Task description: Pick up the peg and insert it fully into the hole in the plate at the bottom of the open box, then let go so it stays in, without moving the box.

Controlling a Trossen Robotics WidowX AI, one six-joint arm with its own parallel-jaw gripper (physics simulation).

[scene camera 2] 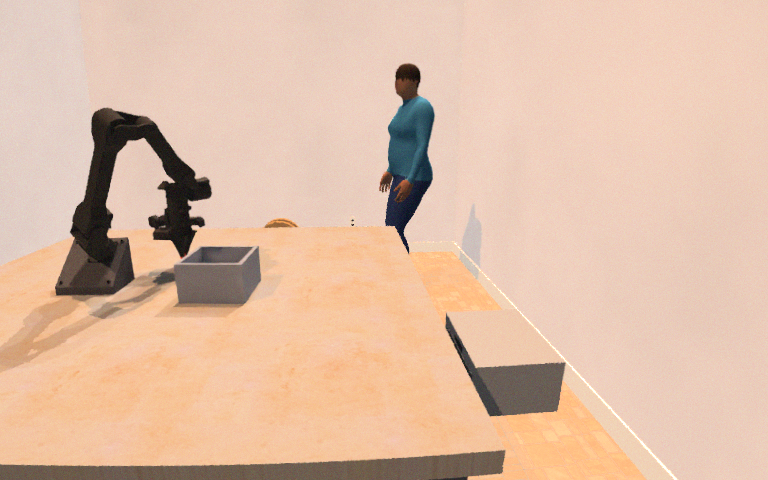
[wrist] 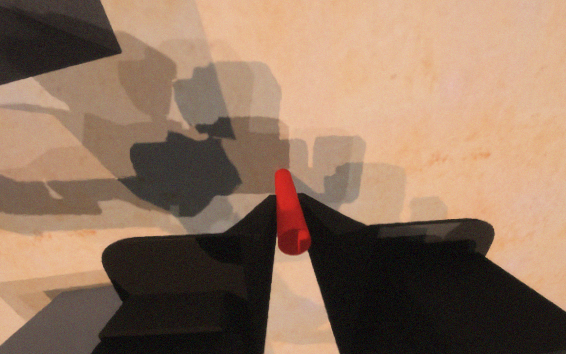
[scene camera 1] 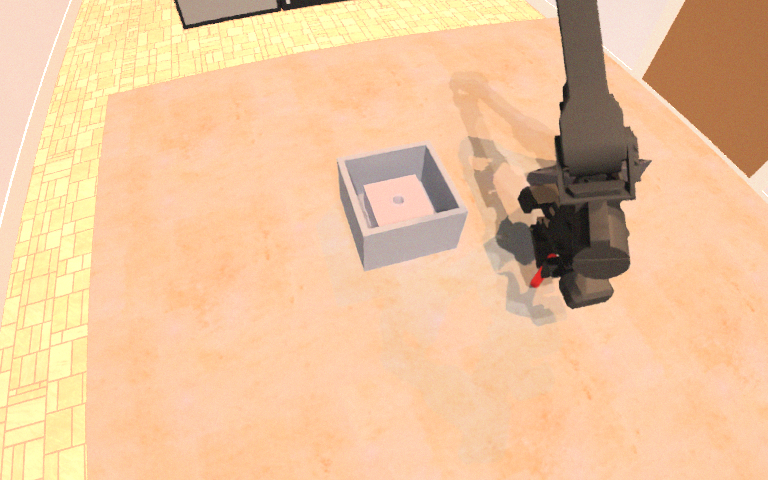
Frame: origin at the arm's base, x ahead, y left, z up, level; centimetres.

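Seen in the pictures: gripper, between the fingertips: (scene camera 2: 183, 256) (wrist: 286, 200) (scene camera 1: 541, 272); arm's base, origin of its link: (scene camera 2: 103, 251).
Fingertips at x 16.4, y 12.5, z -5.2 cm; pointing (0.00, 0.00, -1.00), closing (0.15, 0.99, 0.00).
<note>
Pixels of each thing's top centre, then the offset from my fingertips to it. "pt": a spot on its surface instead. Level surfaces: height alone.
- red peg, centre of its top: (wrist: 294, 242) (scene camera 1: 553, 257) dx -0.3, dy +0.0, dz +4.1 cm
- grey open box, centre of its top: (scene camera 1: 399, 183) (scene camera 2: 218, 254) dx +16.7, dy -18.5, dz +5.9 cm
- pink plate, centre of its top: (scene camera 1: 398, 198) dx +16.7, dy -18.5, dz +2.2 cm
- round hole, a spot on its surface: (scene camera 1: 398, 199) pt dx +16.3, dy -19.3, dz +1.0 cm
- table, height of its surface: dz -3.9 cm
The red peg (scene camera 1: 536, 277) (wrist: 291, 215) is roughly upright between the fingertips; its lower end seems to be at the table top. My gripper (scene camera 1: 548, 268) (scene camera 2: 184, 253) (wrist: 286, 200) is shut on the peg, with a dark finger against each side in the wrist view. The grey open box (scene camera 1: 412, 243) (scene camera 2: 208, 284) stands left of the gripper in scene camera 1, and part of it (wrist: 62, 320) shows at the lower left of the wrist view. Inside lies a pink plate (scene camera 1: 385, 212) with a round hole (scene camera 1: 398, 199) near its middle. The box walls hide the plate in scene camera 2.
The box's raised walls stand between the gripper and the plate. The table (scene camera 1: 254, 339) (scene camera 2: 254, 384) carries the box and the arm's base (scene camera 2: 96, 271). A grey block-shaped unit (scene camera 2: 515, 339) is beyond the table edge, and a person (scene camera 2: 410, 135) stands behind the table.
</note>
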